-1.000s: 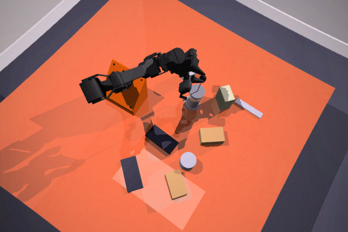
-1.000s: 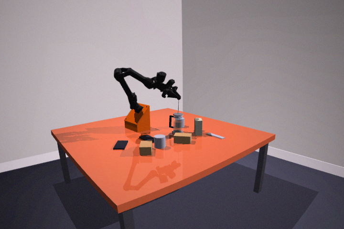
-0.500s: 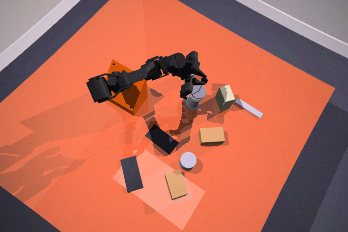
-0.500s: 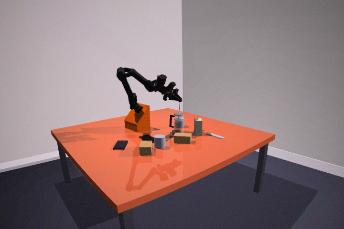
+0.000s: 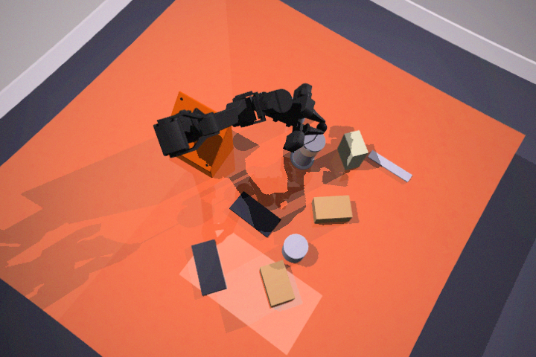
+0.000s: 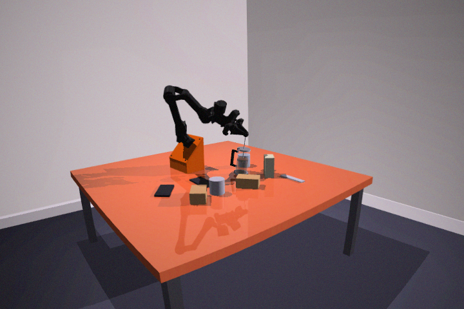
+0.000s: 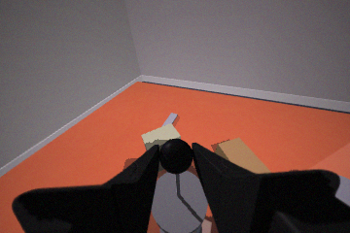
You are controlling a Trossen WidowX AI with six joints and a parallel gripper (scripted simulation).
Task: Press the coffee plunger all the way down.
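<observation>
Now: gripper tip 3 cm past the coffee press, 2 cm to the left of it and 11 cm above it. Also, from my gripper tip: pale upright block: 9 cm ahead, 8 cm to the left, 17 cm below; grey flat bar: 21 cm ahead, 14 cm to the left, 22 cm below.
</observation>
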